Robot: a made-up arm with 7 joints.
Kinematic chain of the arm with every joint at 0, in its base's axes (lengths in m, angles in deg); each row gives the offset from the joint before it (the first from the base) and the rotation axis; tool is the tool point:
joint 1: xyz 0 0 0.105 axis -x
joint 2: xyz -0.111 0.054 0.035 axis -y
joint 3: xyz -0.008 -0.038 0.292 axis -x
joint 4: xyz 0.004 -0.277 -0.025 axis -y
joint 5: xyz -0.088 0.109 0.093 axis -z
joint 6: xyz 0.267 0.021 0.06 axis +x
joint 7: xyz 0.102 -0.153 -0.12 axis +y
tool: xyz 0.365 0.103 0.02
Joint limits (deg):
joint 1: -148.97..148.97
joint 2: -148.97..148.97
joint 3: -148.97..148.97
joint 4: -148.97..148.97
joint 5: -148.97..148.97
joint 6: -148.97..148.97
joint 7: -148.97..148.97
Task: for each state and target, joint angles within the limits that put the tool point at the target. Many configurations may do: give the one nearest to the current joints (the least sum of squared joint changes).
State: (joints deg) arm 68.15 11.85 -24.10 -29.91 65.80 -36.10 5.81
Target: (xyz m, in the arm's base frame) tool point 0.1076 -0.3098 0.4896
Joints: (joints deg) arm 91.59 11.06 -33.84 -39.69 42.31 -16.41 38.94
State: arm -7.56 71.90 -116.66 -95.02 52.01 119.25 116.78
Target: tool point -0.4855 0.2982 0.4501
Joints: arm -7.31 79.19 -111.35 -95.46 49.99 108.33 135.58
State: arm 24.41 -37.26 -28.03 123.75 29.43 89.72 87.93
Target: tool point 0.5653 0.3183 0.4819
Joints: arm 39.47 -66.47 -11.12 100.39 22.09 83.23 73.66
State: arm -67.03 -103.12 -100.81 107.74 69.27 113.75 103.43
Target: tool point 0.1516 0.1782 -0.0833
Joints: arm -98.63 -128.73 -93.15 89.77 41.95 77.03 137.39
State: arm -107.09 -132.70 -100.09 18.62 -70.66 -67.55 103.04
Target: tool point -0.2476 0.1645 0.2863
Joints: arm -118.94 -132.05 -105.35 13.08 -57.49 -54.92 128.69
